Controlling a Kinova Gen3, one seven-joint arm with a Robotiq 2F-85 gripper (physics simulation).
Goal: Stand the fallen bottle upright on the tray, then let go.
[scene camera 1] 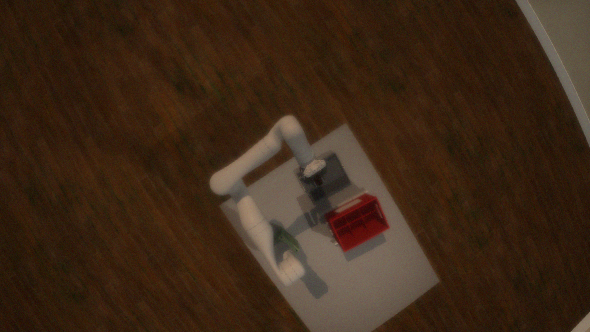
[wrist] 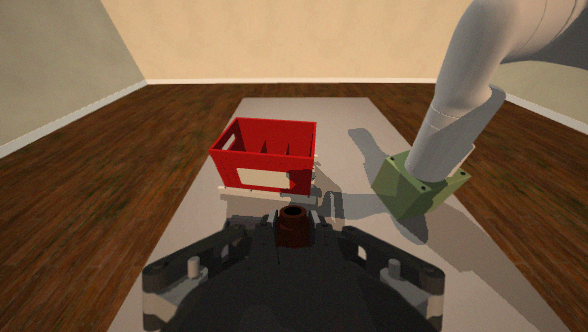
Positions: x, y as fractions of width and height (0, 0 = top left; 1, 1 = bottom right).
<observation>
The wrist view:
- my gripper: 0.50, 0.66
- brown bottle: 0.50, 0.68
</observation>
